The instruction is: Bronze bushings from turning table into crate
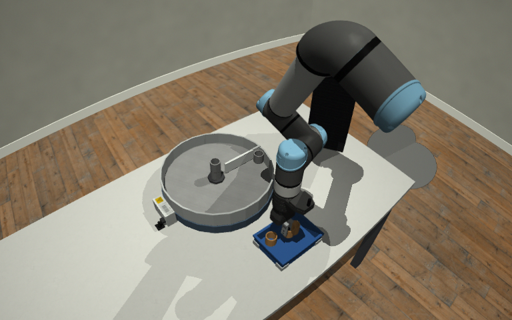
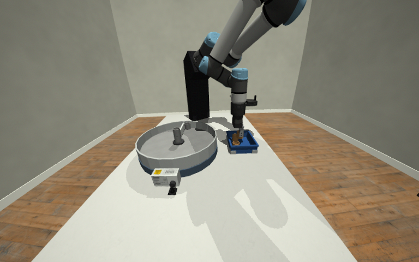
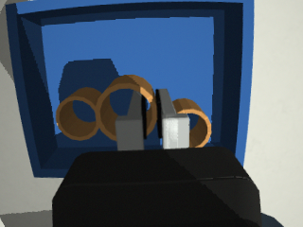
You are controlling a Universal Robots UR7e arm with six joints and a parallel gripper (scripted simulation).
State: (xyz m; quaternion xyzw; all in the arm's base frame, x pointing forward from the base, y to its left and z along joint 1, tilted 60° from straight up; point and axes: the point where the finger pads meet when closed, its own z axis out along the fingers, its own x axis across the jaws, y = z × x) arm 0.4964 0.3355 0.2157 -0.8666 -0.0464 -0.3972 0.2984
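The blue crate lies 20 mm behind my hand and 60 mm below it. The rest, counted from my hand: round turning table: 170 mm ahead, 310 mm to the right, 30 mm below.
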